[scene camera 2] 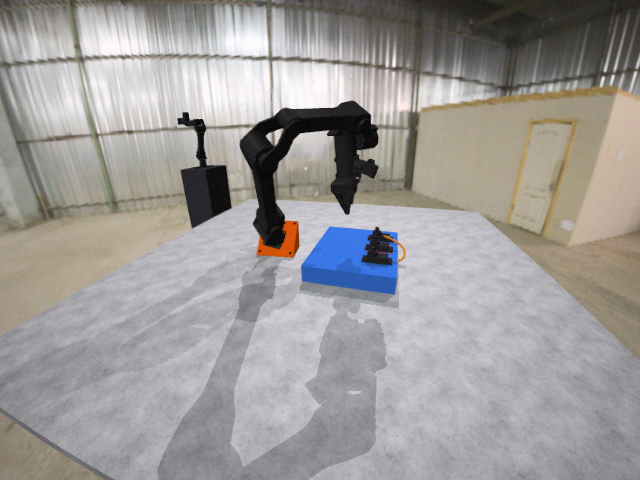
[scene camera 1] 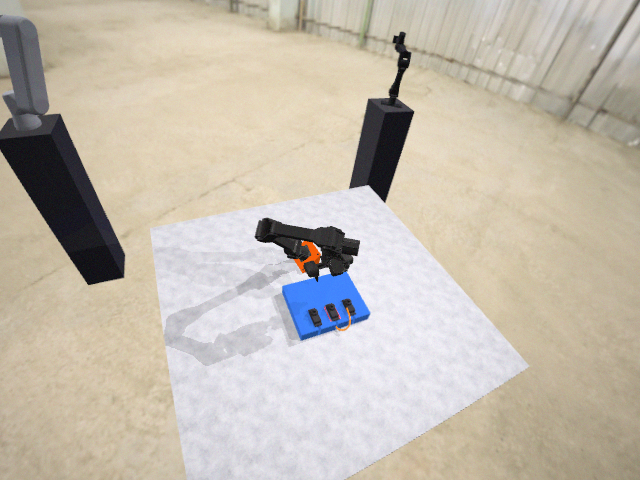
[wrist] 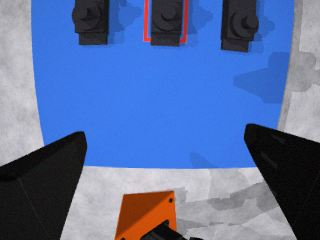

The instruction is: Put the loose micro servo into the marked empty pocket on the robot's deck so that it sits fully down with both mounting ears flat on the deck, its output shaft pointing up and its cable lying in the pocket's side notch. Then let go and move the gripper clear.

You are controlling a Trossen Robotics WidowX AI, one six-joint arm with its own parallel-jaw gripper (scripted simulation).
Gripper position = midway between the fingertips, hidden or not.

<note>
My gripper (scene camera 2: 349,209) is open and holds nothing. Also in view: a blue deck (scene camera 2: 336,260).
My gripper is seen too in scene camera 1 (scene camera 1: 327,277) and in the wrist view (wrist: 168,135). The blue deck also shows in scene camera 1 (scene camera 1: 300,297) and in the wrist view (wrist: 139,105).
</note>
